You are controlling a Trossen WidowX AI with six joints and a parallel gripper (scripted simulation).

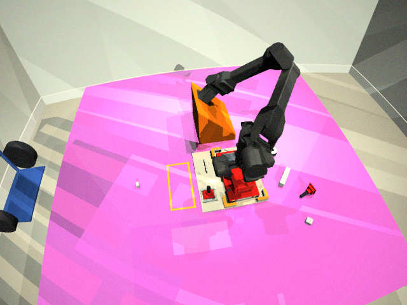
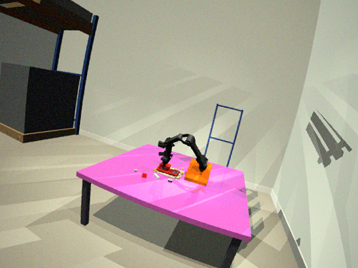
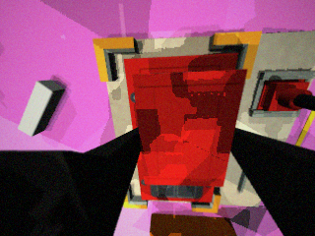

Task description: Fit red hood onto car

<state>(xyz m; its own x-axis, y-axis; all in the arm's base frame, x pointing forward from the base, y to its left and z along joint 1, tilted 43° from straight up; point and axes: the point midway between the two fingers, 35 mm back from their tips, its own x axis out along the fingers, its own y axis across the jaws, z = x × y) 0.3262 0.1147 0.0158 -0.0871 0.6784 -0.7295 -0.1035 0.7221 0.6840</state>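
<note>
Now: the red hood right at my gripper tip. The rest, counted from my gripper tip: grey engine block: 1 cm to the left, 3 cm below; white bar: 1 cm behind, 18 cm to the left, 5 cm below.
</note>
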